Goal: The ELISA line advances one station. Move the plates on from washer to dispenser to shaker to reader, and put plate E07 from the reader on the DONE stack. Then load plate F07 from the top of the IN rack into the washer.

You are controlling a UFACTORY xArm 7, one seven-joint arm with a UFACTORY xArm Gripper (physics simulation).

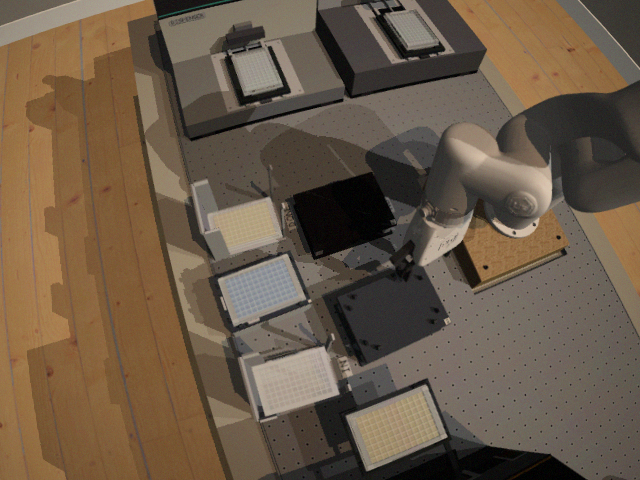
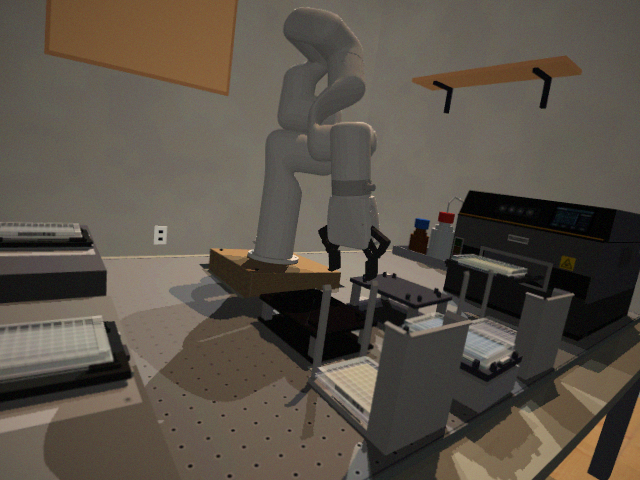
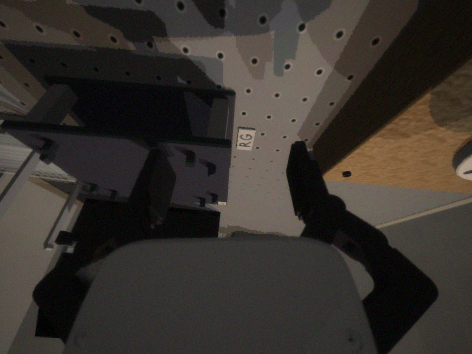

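Note:
My gripper is open and empty, pointing down over the edge of the dark stand. A yellow plate sits in the DONE rack. A white plate is in the IN rack. A blue plate lies in a black nest between the racks. A clear plate is on the dispenser. Another clear plate is on the dark-grey device. A yellow plate is on the black machine's tray. Plate codes are unreadable.
The dark stand has upright pegs; an RG tag lies beside it. A black stand is near the DONE rack. The wooden arm base is close by. The black machine stands at the right.

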